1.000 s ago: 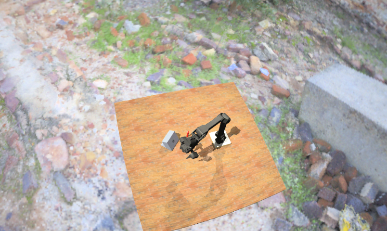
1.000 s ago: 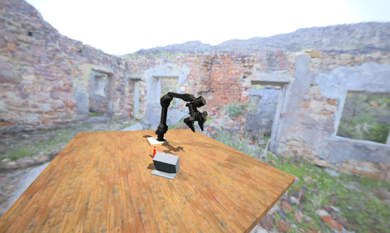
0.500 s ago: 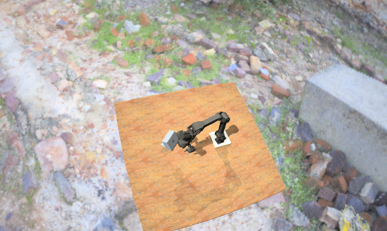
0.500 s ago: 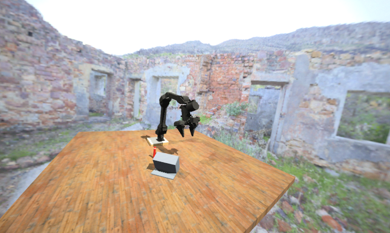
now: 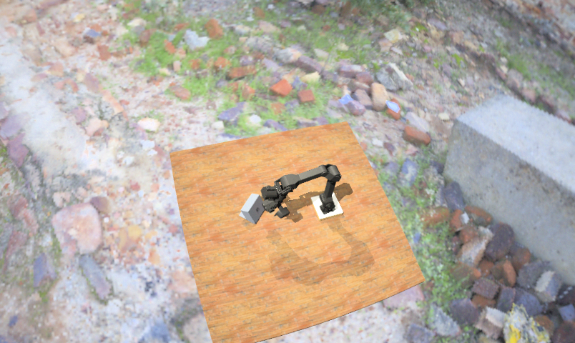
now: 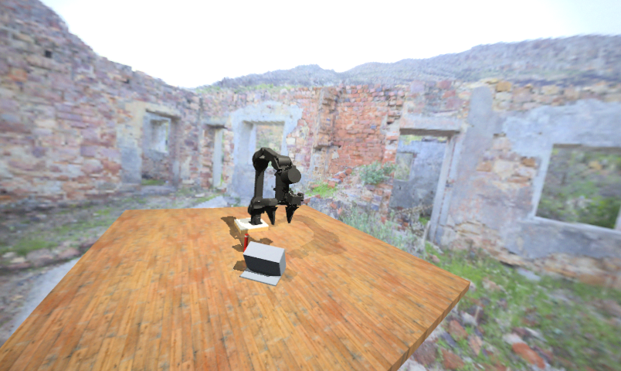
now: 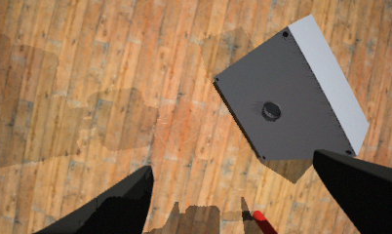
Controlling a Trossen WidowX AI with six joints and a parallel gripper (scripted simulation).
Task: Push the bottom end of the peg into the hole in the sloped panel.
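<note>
The round red peg is 110 mm behind my gripper tip, 100 mm below it and 90 mm to the right of it. Round my gripper tip: grey sloped panel: 110 mm below, 90 mm to the right, 50 mm ahead.
</note>
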